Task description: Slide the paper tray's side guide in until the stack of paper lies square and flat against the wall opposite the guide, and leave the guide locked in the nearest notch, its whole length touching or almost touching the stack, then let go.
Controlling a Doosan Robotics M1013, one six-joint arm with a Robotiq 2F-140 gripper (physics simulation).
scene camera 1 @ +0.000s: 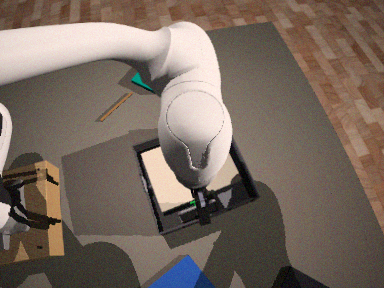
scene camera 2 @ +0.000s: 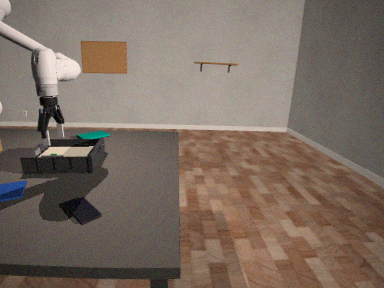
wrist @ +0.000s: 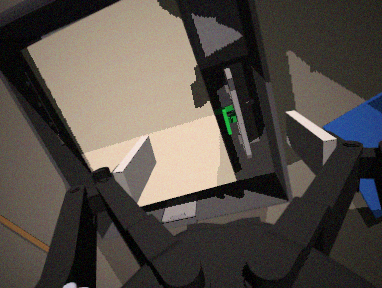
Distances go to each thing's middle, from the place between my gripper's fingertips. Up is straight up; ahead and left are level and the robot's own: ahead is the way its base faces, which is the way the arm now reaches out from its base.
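Scene:
Cream paper stack (scene camera 1: 170,194): 30 mm ahead of my hand, 110 mm to the left, 110 mm below. My gripper: 30 mm short of dark paper tray (scene camera 1: 168,222), 80 mm to the right of it, 100 mm above it.

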